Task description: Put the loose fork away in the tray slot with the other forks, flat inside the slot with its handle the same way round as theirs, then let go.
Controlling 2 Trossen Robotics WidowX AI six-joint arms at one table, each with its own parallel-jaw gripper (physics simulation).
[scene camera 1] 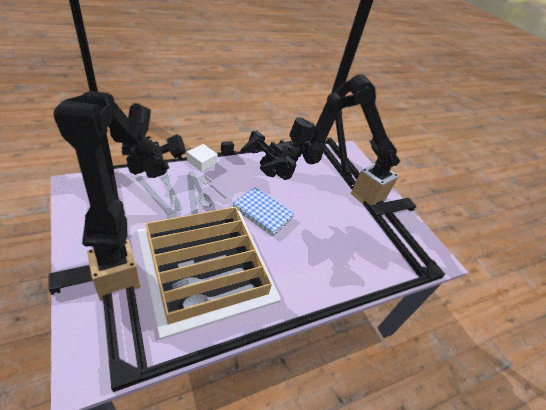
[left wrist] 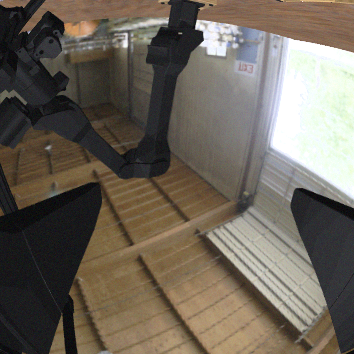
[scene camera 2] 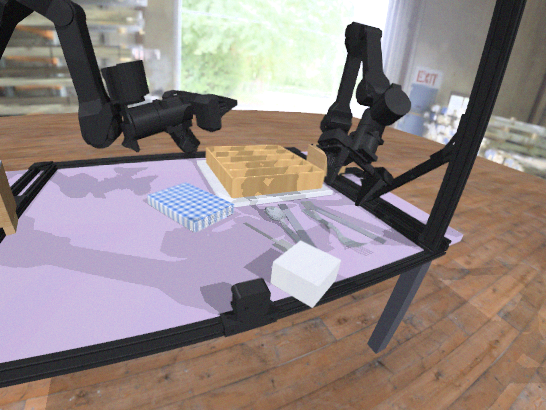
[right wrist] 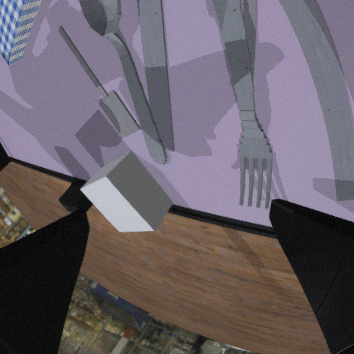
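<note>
The loose fork (scene camera 1: 170,194) (scene camera 2: 331,226) (right wrist: 255,142) lies on the table among other cutlery, its tines toward the table edge near the white block. The wooden tray (scene camera 1: 220,303) (scene camera 2: 277,185) has parallel slots. Its two slots at the bottom in scene camera 1 hold spoon-like pieces; a pale piece (scene camera 1: 210,259) shows in the slot above them, too small to identify. My right gripper (scene camera 1: 172,161) (scene camera 2: 346,190) (right wrist: 180,215) is open and empty, above the table near the loose cutlery; the fork's tines show between its fingers in the right wrist view. My left gripper (scene camera 1: 254,161) (scene camera 2: 214,127) (left wrist: 200,195) is open and empty, raised above the table.
A white block (scene camera 1: 202,157) (scene camera 2: 305,272) (right wrist: 127,195) is at the table edge. A blue-checked cloth (scene camera 1: 264,210) (scene camera 2: 191,206) lies beside the tray. Knives, a spoon (right wrist: 125,65) and a thin tool (right wrist: 120,114) lie near the fork. A black frame borders the table.
</note>
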